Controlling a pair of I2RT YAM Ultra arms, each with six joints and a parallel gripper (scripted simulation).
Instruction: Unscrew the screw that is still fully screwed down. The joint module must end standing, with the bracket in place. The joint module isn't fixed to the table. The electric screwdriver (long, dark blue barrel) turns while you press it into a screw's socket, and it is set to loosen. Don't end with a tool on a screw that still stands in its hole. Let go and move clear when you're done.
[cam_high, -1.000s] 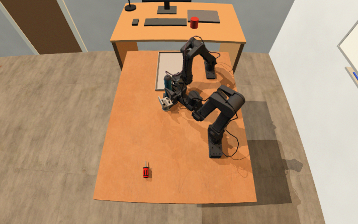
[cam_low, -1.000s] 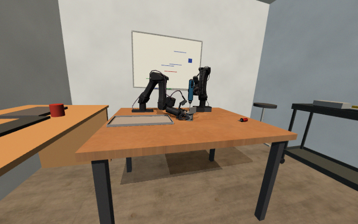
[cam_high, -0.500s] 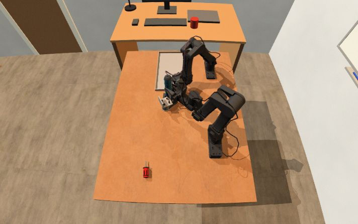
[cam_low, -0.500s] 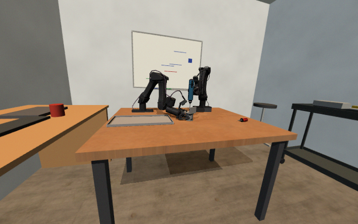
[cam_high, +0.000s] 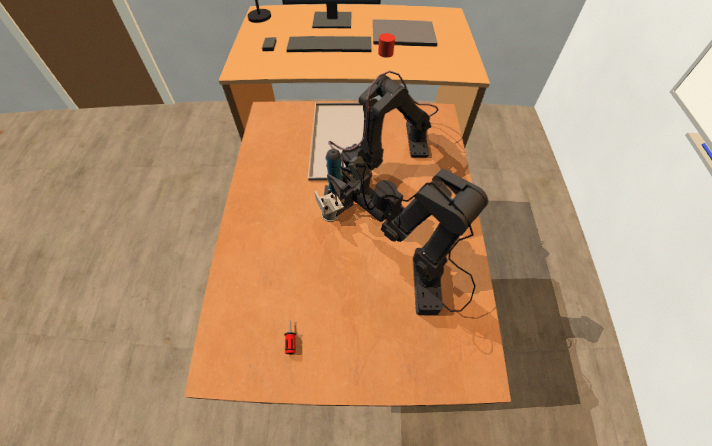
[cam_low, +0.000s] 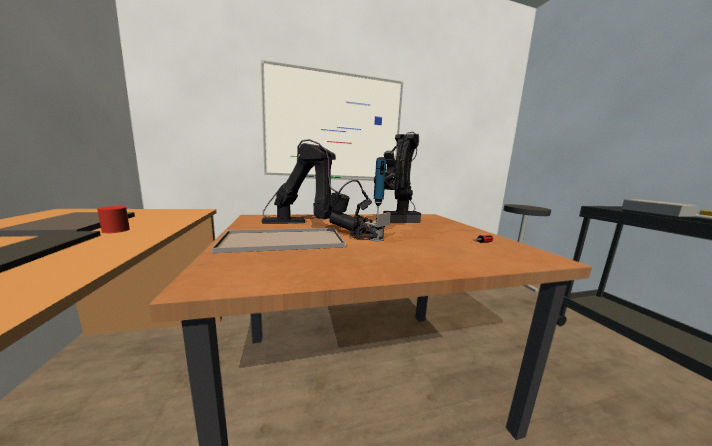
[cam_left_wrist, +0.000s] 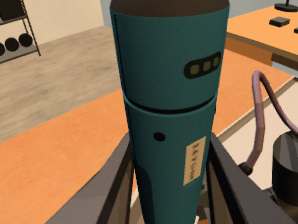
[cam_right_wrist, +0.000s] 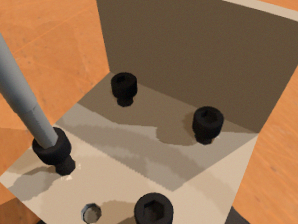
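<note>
The l-shaped bracket lies 5 cm above my right hand. From my right hand the other things lie so: small red screwdriver: 43 cm to the left, 8 cm ahead, 1 cm below; grey bit: 8 cm above, 2 cm behind, 1 cm to the left; grey tray: 36 cm to the right, 2 cm below.
</note>
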